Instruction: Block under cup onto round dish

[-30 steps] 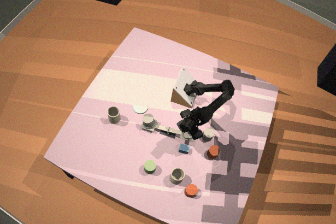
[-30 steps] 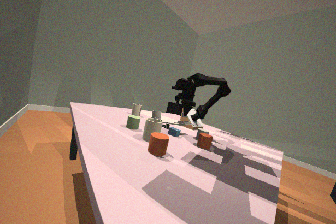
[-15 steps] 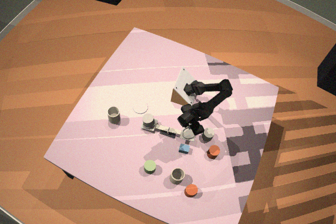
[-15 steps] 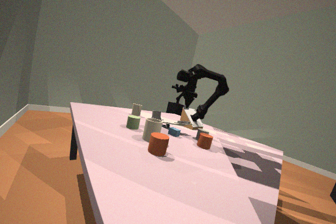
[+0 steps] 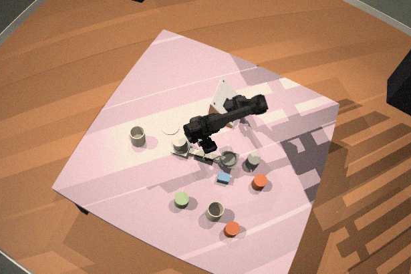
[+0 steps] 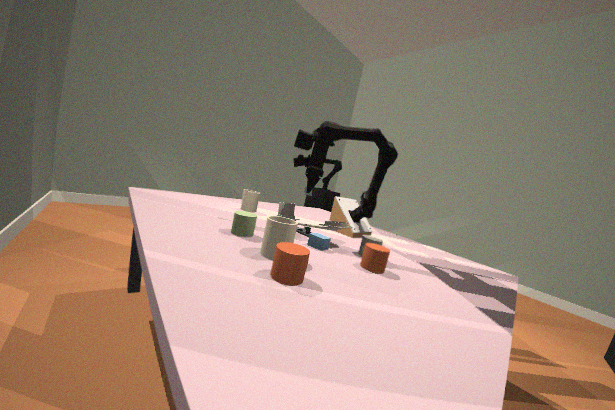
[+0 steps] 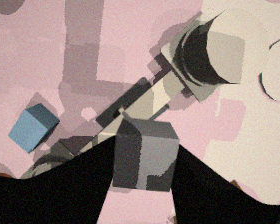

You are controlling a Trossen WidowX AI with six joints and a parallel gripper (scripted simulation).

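The pale blue round dish lies 10 cm behind my gripper tip, 21 cm to the right of it and 16 cm below it. Round my gripper tip: blue block 6 cm ahead, 17 cm to the left, 14 cm below; green cylinder 25 cm ahead, 3 cm to the left, 12 cm below; grey block 1 cm above.
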